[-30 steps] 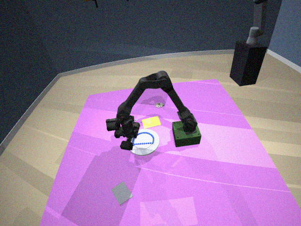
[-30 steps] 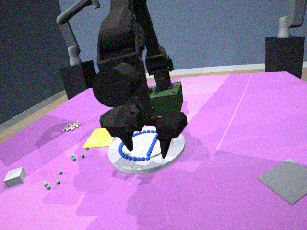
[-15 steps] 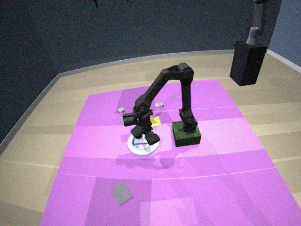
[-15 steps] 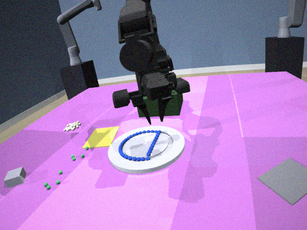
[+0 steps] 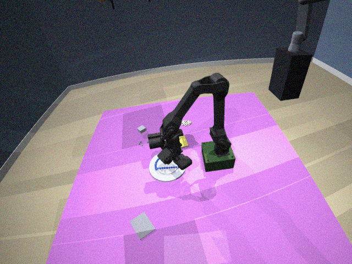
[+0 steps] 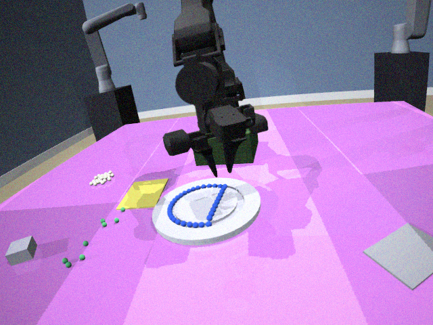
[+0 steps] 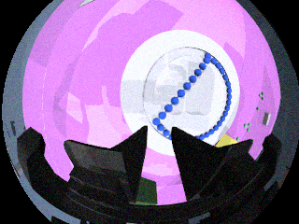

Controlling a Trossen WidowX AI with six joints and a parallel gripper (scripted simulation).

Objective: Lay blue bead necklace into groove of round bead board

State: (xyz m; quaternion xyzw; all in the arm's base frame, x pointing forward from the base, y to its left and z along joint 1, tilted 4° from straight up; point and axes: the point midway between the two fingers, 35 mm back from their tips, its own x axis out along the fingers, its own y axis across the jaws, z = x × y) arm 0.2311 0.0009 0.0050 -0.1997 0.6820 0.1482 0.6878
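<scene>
My gripper tip is now 5 cm short of the round white bead board, 3 cm to the left of it and 3 cm above it. The rest, counted from my gripper tip: yellow sheet 19 cm to the right, 4 cm below, 2 cm behind; then grey tile 27 cm to the left, 19 cm ahead, 4 cm below; then cube 36 cm to the right, 20 cm ahead, 3 cm below.
</scene>
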